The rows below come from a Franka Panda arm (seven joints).
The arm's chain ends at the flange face. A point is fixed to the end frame.
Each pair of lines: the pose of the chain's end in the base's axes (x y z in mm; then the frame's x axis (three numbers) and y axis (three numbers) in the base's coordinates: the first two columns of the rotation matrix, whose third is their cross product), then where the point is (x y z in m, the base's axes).
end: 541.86 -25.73 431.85 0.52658 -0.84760 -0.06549 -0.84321 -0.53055 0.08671
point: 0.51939 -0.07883 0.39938
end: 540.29 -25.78 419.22 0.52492 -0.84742 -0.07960 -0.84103 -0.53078 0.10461
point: 0.51709 -0.07880 0.38714
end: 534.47 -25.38 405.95 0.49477 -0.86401 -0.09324 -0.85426 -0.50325 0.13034
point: 0.50864 -0.07765 0.37467
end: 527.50 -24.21 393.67 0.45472 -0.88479 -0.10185 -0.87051 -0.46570 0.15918
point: 0.49855 -0.07552 0.36354
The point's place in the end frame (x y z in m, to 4 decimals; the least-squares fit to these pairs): 0.0353 0.0443 0.0342
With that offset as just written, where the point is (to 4 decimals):
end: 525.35 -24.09 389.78 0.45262 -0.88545 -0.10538 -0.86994 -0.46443 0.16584
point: 0.4961 -0.0754 0.3599
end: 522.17 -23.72 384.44 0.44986 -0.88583 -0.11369 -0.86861 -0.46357 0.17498
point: 0.4925 -0.0748 0.3547
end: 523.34 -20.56 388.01 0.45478 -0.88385 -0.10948 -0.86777 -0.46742 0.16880
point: 0.4941 -0.0718 0.3581
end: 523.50 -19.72 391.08 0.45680 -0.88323 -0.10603 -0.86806 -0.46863 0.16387
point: 0.4945 -0.0711 0.3611
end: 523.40 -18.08 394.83 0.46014 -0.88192 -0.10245 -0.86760 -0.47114 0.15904
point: 0.4948 -0.0695 0.3647
